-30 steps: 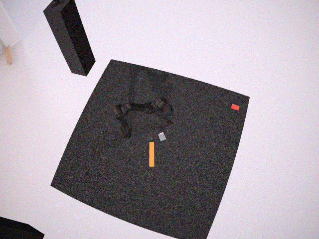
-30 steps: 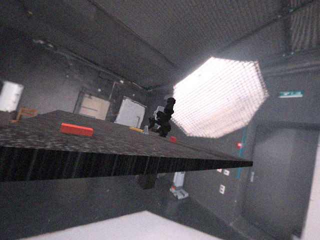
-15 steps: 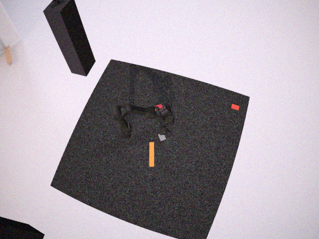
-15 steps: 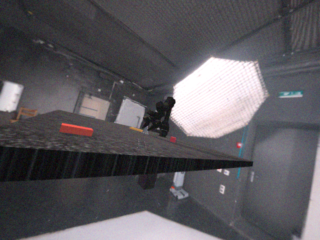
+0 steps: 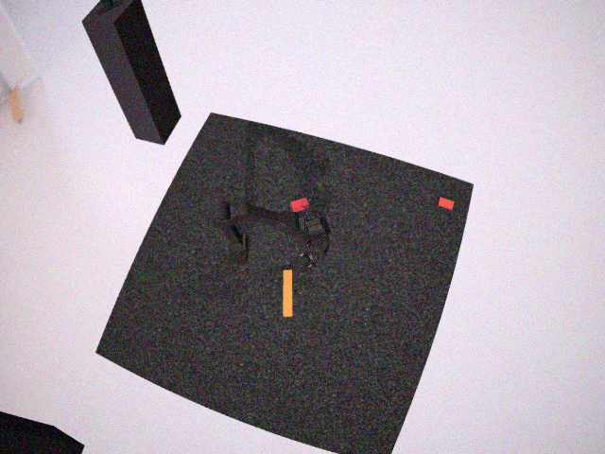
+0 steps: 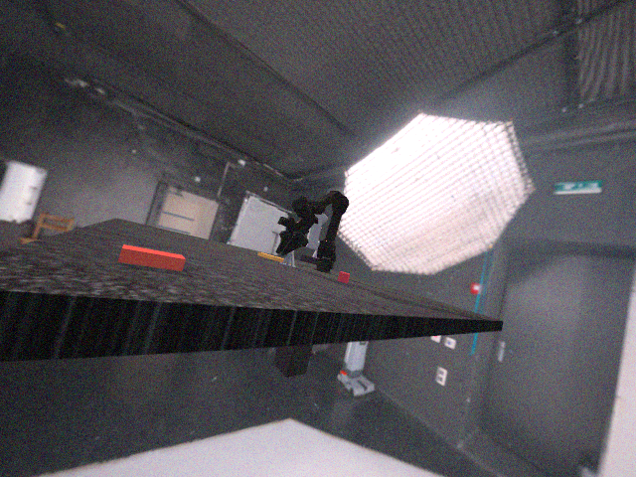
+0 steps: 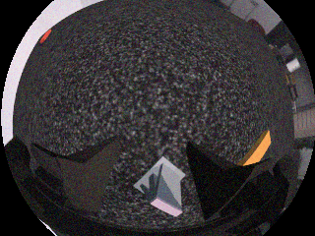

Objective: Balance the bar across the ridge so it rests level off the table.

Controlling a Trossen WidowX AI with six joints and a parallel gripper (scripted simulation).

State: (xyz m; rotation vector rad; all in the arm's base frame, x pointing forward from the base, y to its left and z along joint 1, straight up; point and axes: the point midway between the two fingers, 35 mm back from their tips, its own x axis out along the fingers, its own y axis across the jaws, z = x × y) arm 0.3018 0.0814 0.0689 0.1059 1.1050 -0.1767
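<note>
My gripper tip is 8 cm past the orange bar, 16 cm to the left of it and 3 cm above it. Round my gripper tip: red block 42 cm ahead, 42 cm to the left, 3 cm below.
</note>
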